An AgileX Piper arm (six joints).
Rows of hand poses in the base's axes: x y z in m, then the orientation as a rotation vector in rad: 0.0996 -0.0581 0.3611 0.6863 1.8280 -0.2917; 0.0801 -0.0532 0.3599 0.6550 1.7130 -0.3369; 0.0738 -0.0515 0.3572 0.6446 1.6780 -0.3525; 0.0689 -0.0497 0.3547 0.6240 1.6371 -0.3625; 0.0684 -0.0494 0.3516 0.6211 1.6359 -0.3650; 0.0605 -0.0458 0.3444 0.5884 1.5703 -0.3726; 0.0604 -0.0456 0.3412 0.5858 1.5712 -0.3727; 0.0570 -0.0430 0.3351 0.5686 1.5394 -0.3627; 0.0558 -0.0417 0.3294 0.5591 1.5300 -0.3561; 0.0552 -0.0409 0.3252 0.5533 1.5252 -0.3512; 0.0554 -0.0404 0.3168 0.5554 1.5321 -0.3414; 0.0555 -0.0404 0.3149 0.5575 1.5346 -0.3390; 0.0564 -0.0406 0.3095 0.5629 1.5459 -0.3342; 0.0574 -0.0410 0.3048 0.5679 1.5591 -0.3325; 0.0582 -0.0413 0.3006 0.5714 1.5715 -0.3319; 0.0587 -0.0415 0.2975 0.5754 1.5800 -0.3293; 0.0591 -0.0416 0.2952 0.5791 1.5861 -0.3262; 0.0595 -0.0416 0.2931 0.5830 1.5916 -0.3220; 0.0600 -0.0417 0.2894 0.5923 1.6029 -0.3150; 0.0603 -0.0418 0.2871 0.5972 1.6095 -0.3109; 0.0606 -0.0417 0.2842 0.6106 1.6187 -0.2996
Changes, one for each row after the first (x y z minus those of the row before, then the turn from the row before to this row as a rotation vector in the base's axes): -0.0195 0.0049 -0.0012 -0.0772 -0.0933 -0.0209; -0.0063 0.0017 -0.0027 -0.0253 -0.0276 -0.0071; -0.0049 0.0018 -0.0025 -0.0298 -0.0349 0.0016; -0.0005 0.0003 -0.0031 -0.0036 -0.0003 0.0003; -0.0079 0.0036 -0.0072 -0.0429 -0.0584 0.0071; -0.0001 0.0002 -0.0032 -0.0014 0.0009 0.0017; -0.0034 0.0026 -0.0061 -0.0138 -0.0325 0.0125; -0.0012 0.0013 -0.0057 -0.0048 -0.0106 0.0087; -0.0006 0.0008 -0.0042 -0.0022 -0.0059 0.0060; 0.0002 0.0005 -0.0084 0.0088 0.0035 0.0057; 0.0001 0.0000 -0.0019 0.0034 0.0016 0.0005; 0.0009 -0.0002 -0.0054 0.0091 0.0091 0.0012; 0.0010 -0.0004 -0.0047 0.0076 0.0119 -0.0002; 0.0008 -0.0003 -0.0042 0.0058 0.0114 0.0000; 0.0005 -0.0002 -0.0031 0.0062 0.0072 0.0002; 0.0004 -0.0001 -0.0023 0.0057 0.0048 0.0004; 0.0004 0.0000 -0.0021 0.0063 0.0039 0.0008; 0.0005 -0.0001 -0.0037 0.0128 0.0086 -0.0002; 0.0003 -0.0001 -0.0023 0.0072 0.0050 0.0003; 0.0003 0.0001 -0.0029 0.0173 0.0055 -0.0007
